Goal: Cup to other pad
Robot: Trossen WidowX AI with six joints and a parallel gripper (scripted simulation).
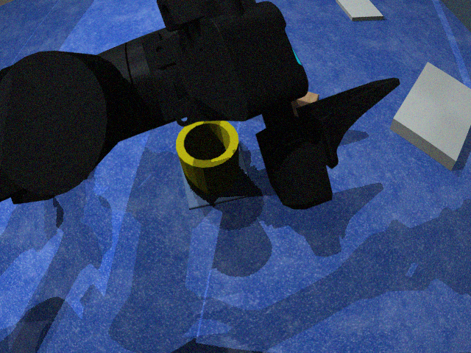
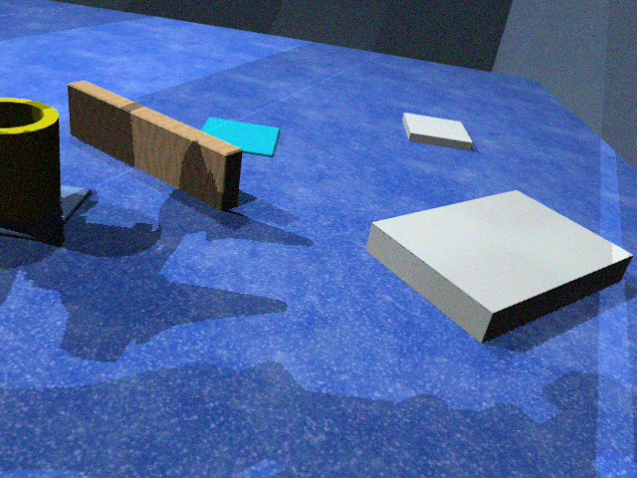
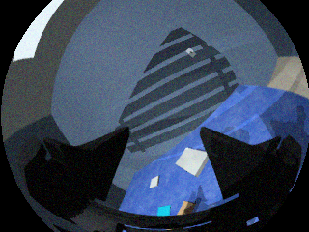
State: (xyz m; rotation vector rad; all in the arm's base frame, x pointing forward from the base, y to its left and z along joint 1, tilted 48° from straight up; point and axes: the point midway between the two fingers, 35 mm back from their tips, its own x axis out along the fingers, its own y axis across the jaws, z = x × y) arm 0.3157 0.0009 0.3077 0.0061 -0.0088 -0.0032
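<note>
The yellow cup is 28 cm below my gripper tip, 12 cm to the left of it and 11 cm behind it. From my gripper tip the other things lie so: pale grey box: 30 cm below, 27 cm ahead, 12 cm to the left; then cyan pad: 32 cm to the left, 32 cm below, 4 cm ahead; then wooden block: 30 cm below, 22 cm to the left, 3 cm behind.
</note>
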